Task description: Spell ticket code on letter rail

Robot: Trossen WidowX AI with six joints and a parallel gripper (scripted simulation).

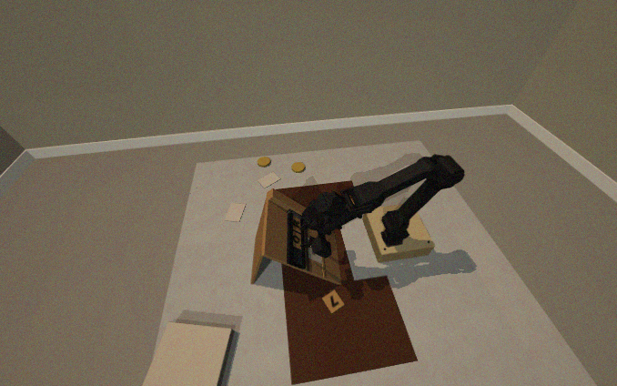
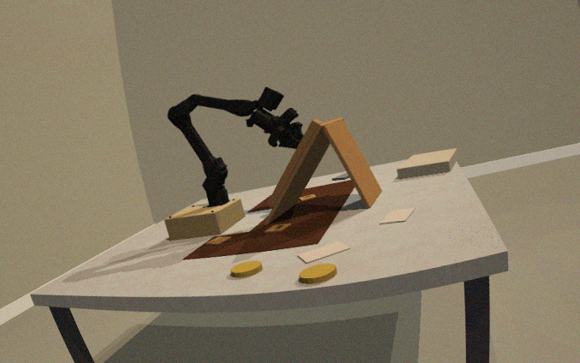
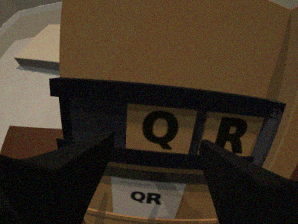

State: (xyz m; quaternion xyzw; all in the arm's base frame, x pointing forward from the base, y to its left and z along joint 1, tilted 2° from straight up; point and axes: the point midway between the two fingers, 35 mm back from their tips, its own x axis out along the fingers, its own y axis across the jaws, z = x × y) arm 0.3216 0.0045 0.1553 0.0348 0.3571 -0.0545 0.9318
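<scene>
Now: gripper tip 90 mm above the white ticket, 40 mm past it and 10 mm to the right of it. From my gripper tip the other things lie so: flat beige box 400 mm ahead, 300 mm to the left, 170 mm below; then brown mat 190 mm below, 150 mm behind, 30 mm to the right.
</scene>
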